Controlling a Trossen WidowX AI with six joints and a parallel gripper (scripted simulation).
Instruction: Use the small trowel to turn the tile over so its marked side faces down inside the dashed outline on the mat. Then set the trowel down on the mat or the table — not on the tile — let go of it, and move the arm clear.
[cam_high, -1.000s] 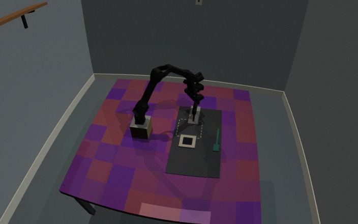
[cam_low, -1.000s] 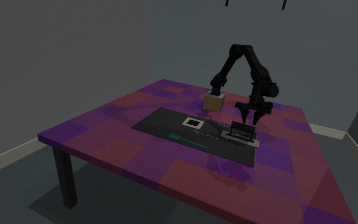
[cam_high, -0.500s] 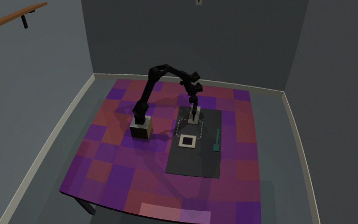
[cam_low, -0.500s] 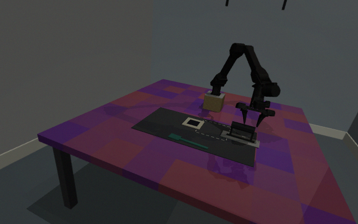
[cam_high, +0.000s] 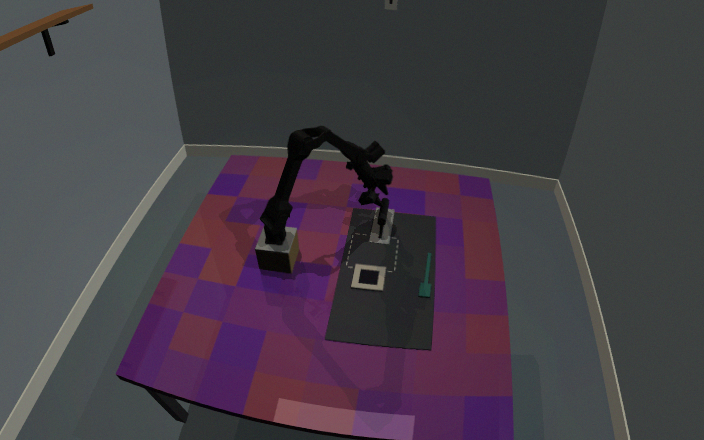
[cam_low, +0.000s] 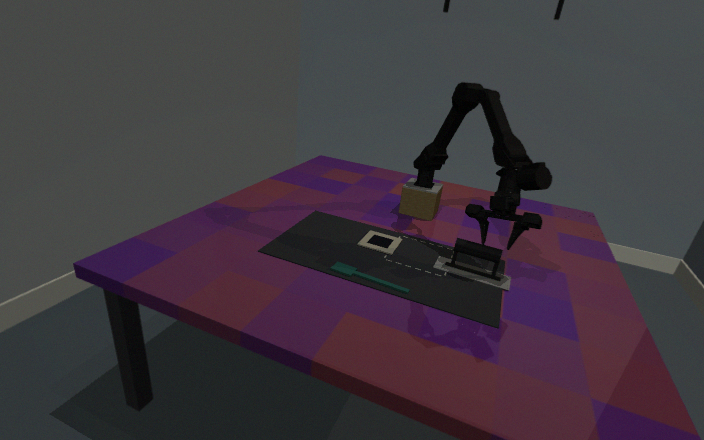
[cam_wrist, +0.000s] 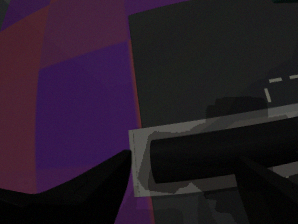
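Right now the dark mat is 40 mm ahead of my gripper tip, 280 mm to the right of it and 110 mm below it. The rest, counted from my gripper tip: tan tile (20 mm behind, 320 mm to the right, 90 mm below); then teal trowel (180 mm ahead, 300 mm to the right, 90 mm below).
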